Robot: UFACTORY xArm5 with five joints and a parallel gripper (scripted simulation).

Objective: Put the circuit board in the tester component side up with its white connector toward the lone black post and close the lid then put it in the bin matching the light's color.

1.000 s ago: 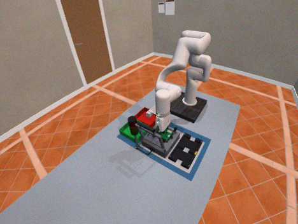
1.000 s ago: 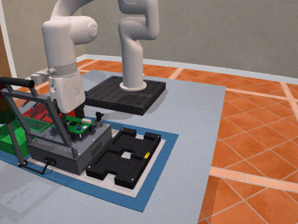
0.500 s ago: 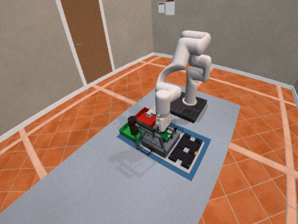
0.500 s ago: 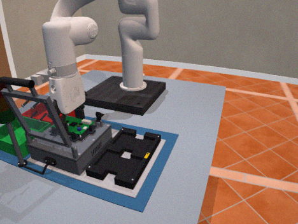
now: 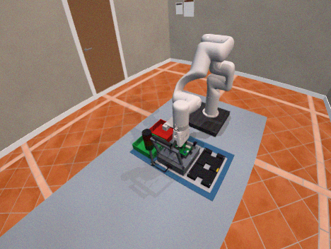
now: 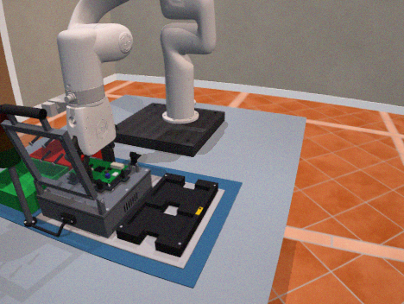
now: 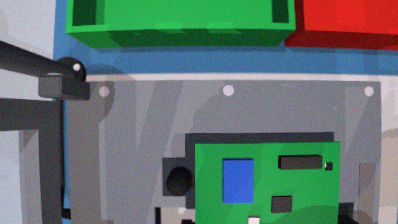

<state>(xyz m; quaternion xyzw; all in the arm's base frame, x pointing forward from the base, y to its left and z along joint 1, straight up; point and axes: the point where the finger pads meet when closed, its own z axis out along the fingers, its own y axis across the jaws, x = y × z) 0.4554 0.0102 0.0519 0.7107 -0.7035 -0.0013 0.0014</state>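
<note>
The green circuit board is right at my hand. Also, from my hand: green bin (50 mm ahead, 200 mm to the right, 70 mm below); black catch (60 mm behind, 60 mm to the left); clear lid (130 mm ahead, 100 mm above).
</note>
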